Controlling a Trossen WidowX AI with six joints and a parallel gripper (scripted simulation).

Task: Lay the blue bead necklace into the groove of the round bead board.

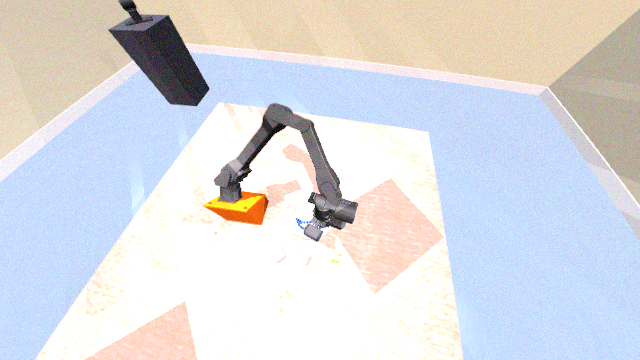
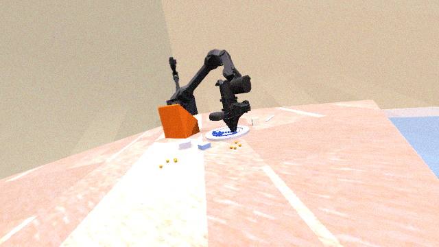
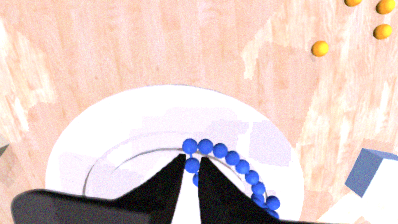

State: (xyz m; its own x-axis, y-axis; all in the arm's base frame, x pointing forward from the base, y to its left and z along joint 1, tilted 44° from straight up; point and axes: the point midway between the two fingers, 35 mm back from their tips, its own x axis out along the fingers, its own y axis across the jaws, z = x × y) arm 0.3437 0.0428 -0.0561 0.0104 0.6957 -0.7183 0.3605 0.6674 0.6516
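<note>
The round white bead board lies 5 cm behind my gripper tip, 2 cm to the left of it and 1 cm below it. Also, from my gripper tip: white block (15 cm to the right, 15 cm behind); then light blue cube (15 cm to the right, 5 cm behind, 1 cm below); then beige cube (16 cm to the left, 4 cm ahead).
</note>
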